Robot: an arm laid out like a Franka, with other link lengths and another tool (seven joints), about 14 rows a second.
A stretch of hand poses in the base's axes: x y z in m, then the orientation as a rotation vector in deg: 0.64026, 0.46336, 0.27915, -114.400, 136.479, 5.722; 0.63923, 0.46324, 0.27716, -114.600, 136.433, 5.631; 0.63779, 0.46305, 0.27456, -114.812, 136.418, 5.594; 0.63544, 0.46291, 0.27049, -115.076, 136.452, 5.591; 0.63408, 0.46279, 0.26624, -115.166, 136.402, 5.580; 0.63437, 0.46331, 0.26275, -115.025, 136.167, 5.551; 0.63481, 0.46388, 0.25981, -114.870, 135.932, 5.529; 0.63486, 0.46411, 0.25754, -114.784, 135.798, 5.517; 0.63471, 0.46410, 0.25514, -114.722, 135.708, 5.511
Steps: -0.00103, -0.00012, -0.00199, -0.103, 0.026, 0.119; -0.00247, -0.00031, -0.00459, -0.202, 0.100, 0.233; -0.00482, -0.00045, -0.00866, -0.331, 0.243, 0.355; -0.00618, -0.00057, -0.01291, -0.349, 0.251, 0.420; -0.00589, -0.00005, -0.01640, -0.185, 0.033, 0.440; -0.00545, 0.00052, -0.01934, -0.011, -0.187, 0.452; -0.00540, 0.00075, -0.02161, 0.087, -0.312, 0.460; -0.00555, 0.00074, -0.02401, 0.156, -0.397, 0.463
